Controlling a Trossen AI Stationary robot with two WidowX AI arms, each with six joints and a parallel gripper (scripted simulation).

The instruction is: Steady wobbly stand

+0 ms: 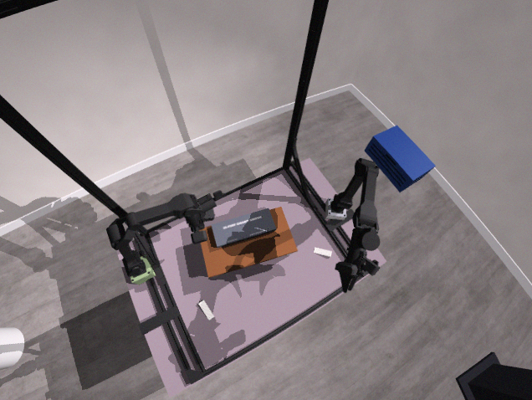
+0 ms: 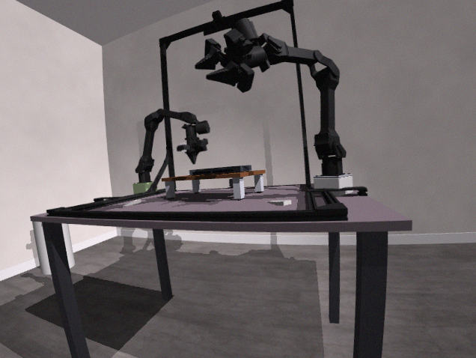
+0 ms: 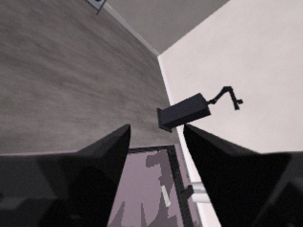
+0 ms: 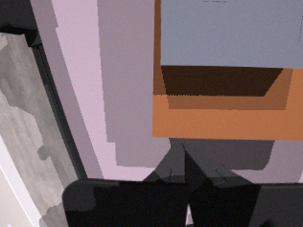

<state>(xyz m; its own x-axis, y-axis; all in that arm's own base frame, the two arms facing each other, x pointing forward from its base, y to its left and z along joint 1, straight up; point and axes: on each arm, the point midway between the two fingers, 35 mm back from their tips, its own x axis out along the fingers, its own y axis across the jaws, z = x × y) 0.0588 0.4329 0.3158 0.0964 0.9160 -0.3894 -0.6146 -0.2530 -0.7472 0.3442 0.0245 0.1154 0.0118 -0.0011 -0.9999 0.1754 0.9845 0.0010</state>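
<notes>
My left hand is 380 mm above the white wedge, 180 mm past it and 90 mm to the right of it. From my left hand the other things lie so: stand 330 mm below, 330 mm behind, 260 mm to the right; grey network switch 390 mm behind, 270 mm below, 260 mm to the right.
</notes>
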